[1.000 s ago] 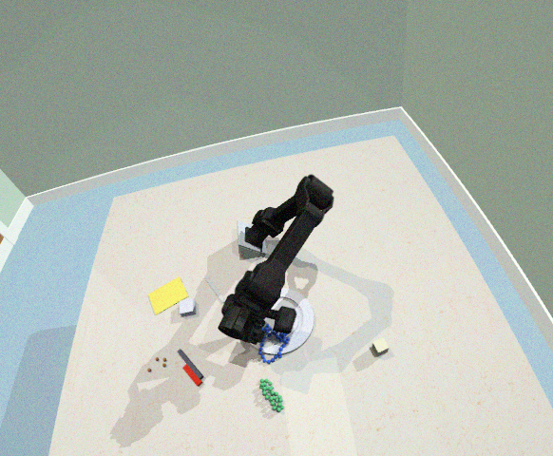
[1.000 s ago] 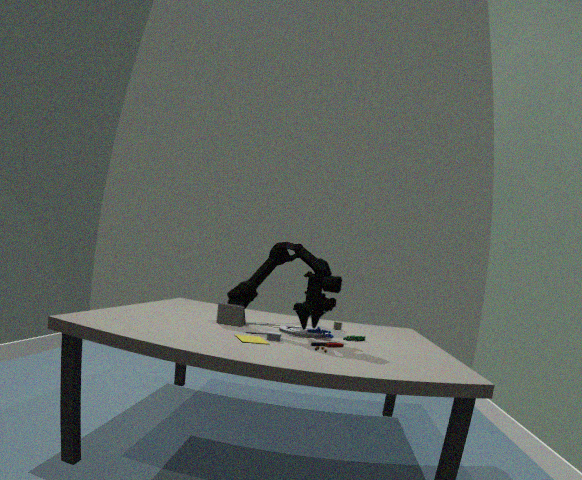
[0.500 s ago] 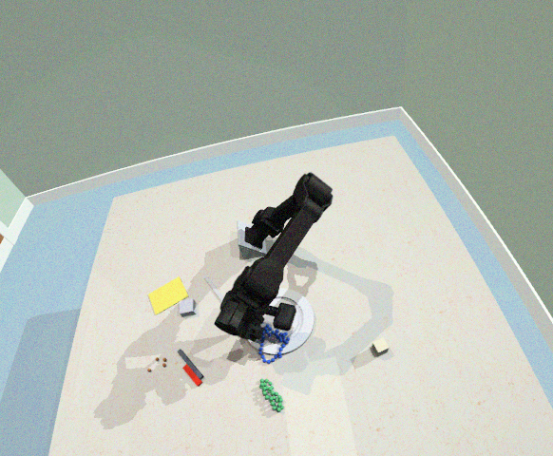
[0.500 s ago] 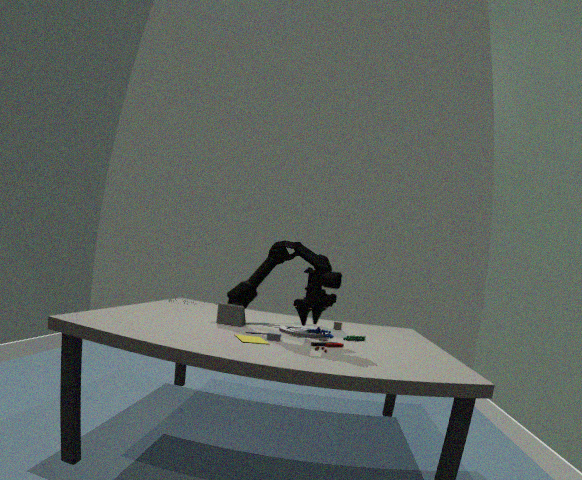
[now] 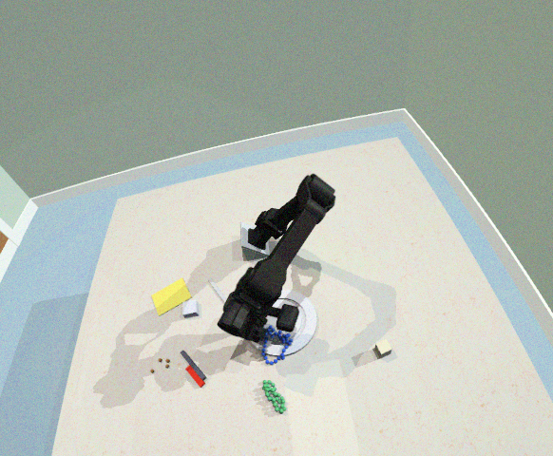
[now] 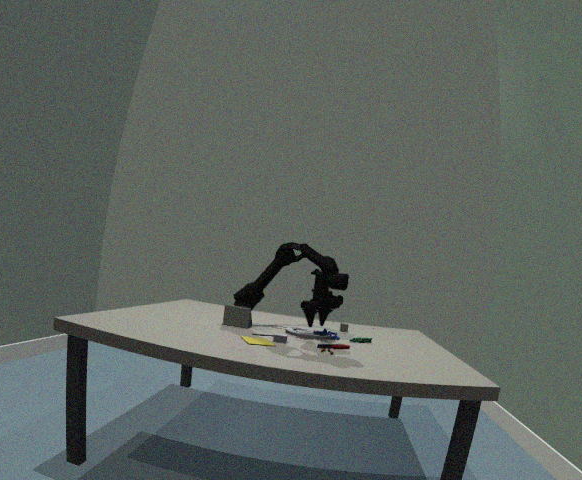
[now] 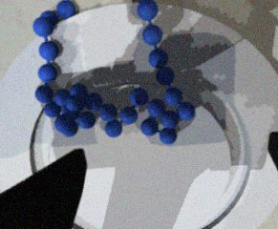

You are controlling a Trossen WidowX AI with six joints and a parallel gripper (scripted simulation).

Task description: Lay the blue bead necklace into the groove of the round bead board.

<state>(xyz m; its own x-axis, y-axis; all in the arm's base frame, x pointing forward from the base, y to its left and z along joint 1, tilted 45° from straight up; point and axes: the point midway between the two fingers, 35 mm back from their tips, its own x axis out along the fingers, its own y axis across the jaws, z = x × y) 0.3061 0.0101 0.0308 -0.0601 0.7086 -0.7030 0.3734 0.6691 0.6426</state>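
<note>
The round bead board lies 2 cm behind my gripper tip, 3 cm to the left of it and 3 cm below it. From my gripper tip the other things lie so: white cube (9 cm behind, 24 cm to the right, 3 cm below); grey tool (10 cm ahead, 21 cm to the right, 3 cm below); stick (15 cm behind, 16 cm to the right, 4 cm below).
</note>
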